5 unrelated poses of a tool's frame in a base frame.
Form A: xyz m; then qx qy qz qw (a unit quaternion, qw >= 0).
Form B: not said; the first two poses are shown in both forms.
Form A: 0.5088, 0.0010, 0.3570, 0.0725, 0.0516, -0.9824, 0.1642
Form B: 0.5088, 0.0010, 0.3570, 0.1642, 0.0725, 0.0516, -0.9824
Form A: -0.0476, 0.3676, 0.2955, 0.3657, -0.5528, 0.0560, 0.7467
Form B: -0.0476, 0.3676, 0.2955, 0.7467, 0.3657, -0.5528, 0.0560
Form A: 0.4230, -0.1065, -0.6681, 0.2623, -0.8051, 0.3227, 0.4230
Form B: 0.4230, -0.1065, -0.6681, 0.4230, 0.2623, -0.8051, 0.3227
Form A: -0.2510, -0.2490, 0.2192, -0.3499, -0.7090, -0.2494, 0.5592
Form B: -0.2510, -0.2490, 0.2192, 0.5592, -0.3499, -0.7090, -0.2494
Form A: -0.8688, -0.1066, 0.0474, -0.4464, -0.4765, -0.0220, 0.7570
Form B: -0.8688, -0.1066, 0.0474, 0.7570, -0.4464, -0.4765, -0.0220
